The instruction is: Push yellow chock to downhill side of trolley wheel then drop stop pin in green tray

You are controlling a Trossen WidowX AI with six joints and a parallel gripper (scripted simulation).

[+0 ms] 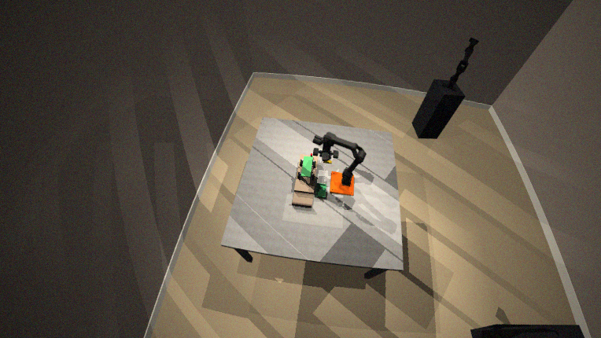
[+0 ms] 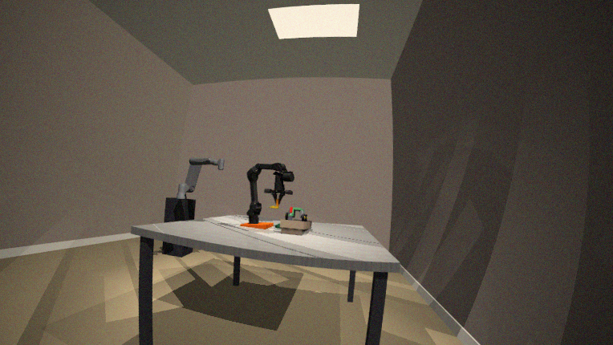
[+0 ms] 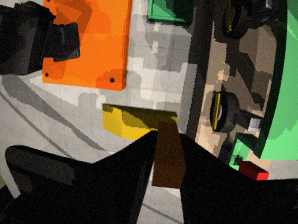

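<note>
My gripper tip is now 100 mm short of the red-headed stop pin, 70 mm to the left of it and 50 mm above it. The rest, counted from my gripper tip: tan ramp (140 mm ahead, 40 mm to the left, 130 mm below); then yellow chock (20 mm behind, 10 mm below); then green trolley (130 mm ahead, 40 mm to the left, 60 mm below).
</note>
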